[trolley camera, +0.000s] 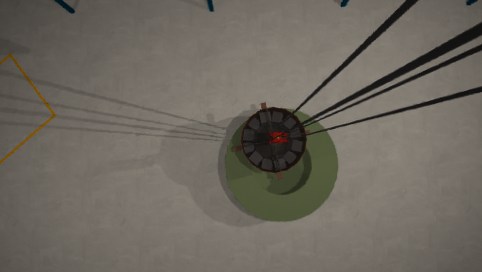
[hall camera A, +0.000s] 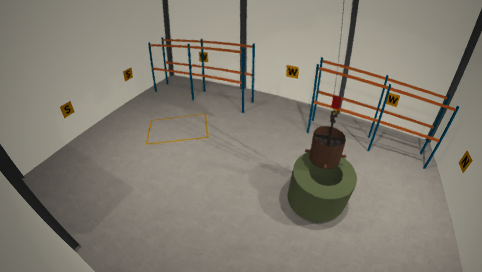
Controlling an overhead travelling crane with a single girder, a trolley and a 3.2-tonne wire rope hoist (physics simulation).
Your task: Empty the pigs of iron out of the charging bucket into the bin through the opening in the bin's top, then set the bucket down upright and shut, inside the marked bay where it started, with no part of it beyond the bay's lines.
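Note:
The brown charging bucket [hall camera A: 327, 154] [trolley camera: 276, 152] hangs upright from my hook [hall camera A: 334, 117] [trolley camera: 278, 137], low over the green round bin [hall camera A: 320, 201] [trolley camera: 310, 200]. In the trolley camera view it covers the upper left part of the bin's top and part of the opening [trolley camera: 292, 184], off the bin's centre. Dark grey pigs of iron [trolley camera: 277, 116] lie in a ring inside the bucket. The bucket's bottom is hidden from above. The marked bay [hall camera A: 177, 140] [trolley camera: 32, 85] is an orange outline on the floor, left of the bin.
Two racks with blue posts and orange beams, a left one [hall camera A: 191, 75] and a right one [hall camera A: 378, 120], stand along the W wall. The right rack is behind the bin. Rack feet [trolley camera: 210, 6] show at the top edge of the trolley camera view. Dark wall columns [hall camera A: 243, 40] stand behind the racks.

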